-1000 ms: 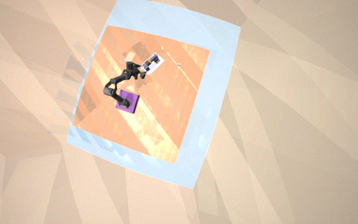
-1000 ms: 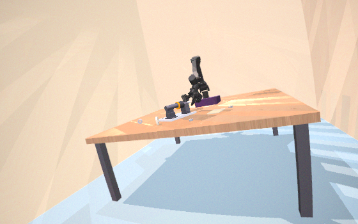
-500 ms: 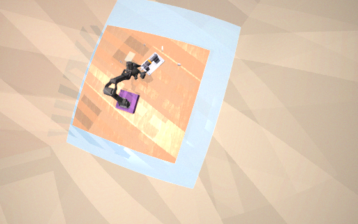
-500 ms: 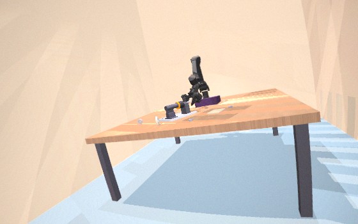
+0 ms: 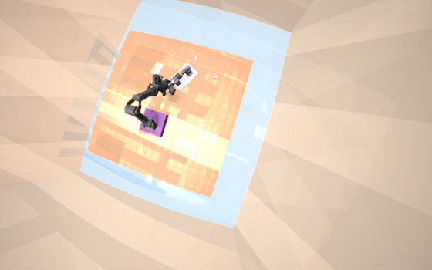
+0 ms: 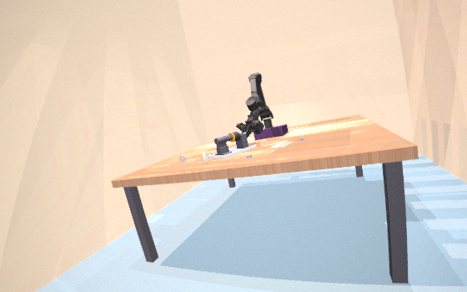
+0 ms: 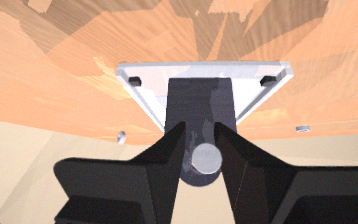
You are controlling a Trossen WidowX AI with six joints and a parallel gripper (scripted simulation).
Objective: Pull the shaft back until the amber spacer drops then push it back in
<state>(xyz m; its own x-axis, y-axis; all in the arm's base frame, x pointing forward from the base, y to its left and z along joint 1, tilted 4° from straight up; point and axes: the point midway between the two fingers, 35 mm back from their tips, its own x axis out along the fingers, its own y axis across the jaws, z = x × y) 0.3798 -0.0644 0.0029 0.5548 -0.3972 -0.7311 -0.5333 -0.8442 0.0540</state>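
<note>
The shaft is 4 cm ahead of my gripper tip, 3 cm to the right of it and 2 cm above it. Also, from my gripper tip: white peg (28 cm ahead, 12 cm to the right, 3 cm below); then amber spacer (8 cm ahead, 5 cm to the right, 2 cm above); then flat white sheet (12 cm ahead, 22 cm to the left, 5 cm below).
</note>
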